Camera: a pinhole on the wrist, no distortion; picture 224 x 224 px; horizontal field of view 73.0 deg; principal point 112.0 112.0 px. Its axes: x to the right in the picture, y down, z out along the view. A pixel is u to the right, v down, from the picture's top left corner.
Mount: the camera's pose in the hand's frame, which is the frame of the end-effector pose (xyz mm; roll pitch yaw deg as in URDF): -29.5 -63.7 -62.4 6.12 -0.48 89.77
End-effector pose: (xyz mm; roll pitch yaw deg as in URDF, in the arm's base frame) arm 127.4 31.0 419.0 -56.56 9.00 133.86
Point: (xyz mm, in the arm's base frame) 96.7 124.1 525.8
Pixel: outside the picture
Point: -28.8 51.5 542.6
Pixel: 113.5 43.0
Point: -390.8 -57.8 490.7
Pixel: 173.7 37.5
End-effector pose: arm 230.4 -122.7 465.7 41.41 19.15 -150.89
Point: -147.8 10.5 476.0
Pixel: 72.9 11.6
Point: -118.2 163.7 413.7
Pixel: 11.0 43.5
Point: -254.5 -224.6 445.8
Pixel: outside the picture
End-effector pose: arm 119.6 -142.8 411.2 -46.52 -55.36 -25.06
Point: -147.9 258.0 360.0
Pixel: 116.8 216.1
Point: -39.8 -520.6 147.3
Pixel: behind the camera
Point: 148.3 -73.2 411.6
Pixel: outside the picture
